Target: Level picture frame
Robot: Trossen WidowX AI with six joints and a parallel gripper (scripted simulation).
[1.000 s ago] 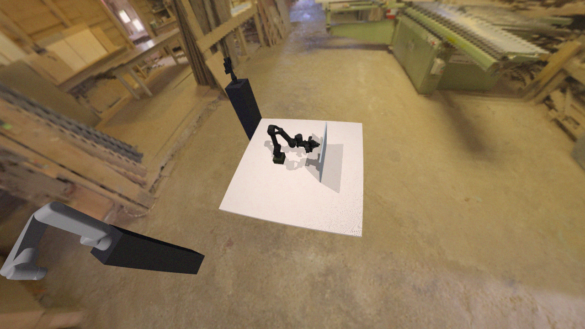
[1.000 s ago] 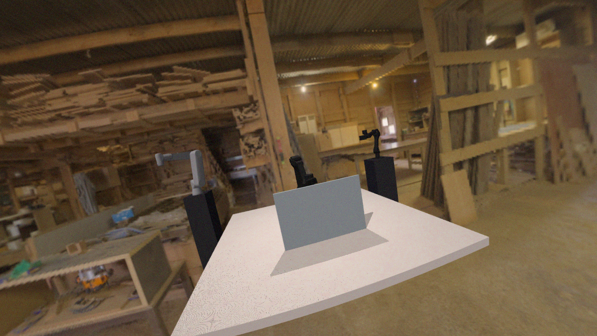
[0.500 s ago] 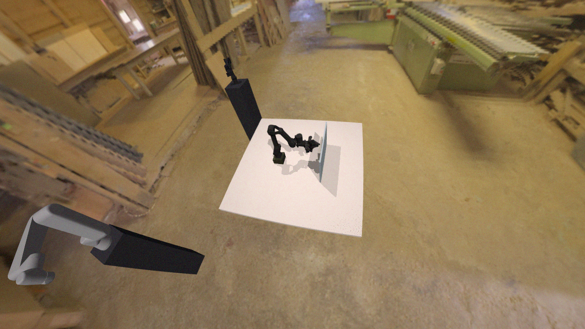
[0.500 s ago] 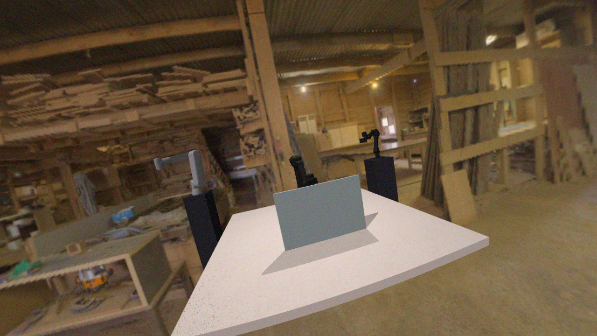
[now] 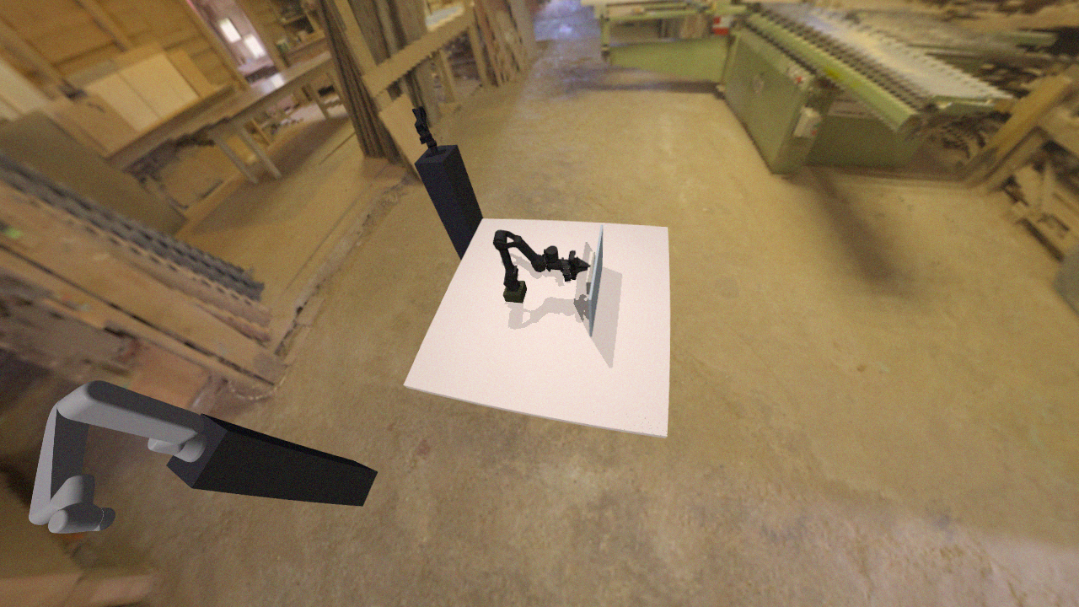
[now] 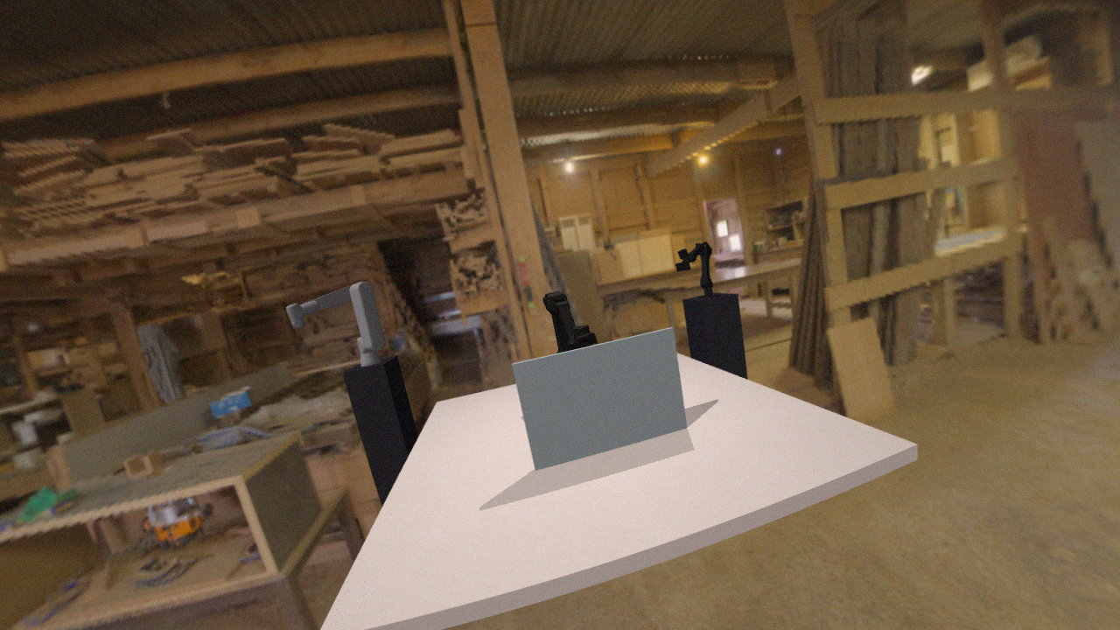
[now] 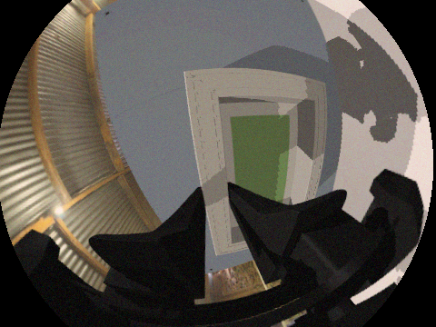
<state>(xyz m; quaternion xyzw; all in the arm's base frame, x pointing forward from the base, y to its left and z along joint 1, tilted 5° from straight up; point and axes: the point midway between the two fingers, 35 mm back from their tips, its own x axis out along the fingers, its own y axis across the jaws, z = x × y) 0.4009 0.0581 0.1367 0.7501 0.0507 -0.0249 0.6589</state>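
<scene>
Right now the picture frame is 1 cm ahead of my gripper tip, 1 cm to the left of it and 5 cm below it. Also, from my gripper tip: wall panel (3 cm ahead, 1 cm to the right, 8 cm below).
</scene>
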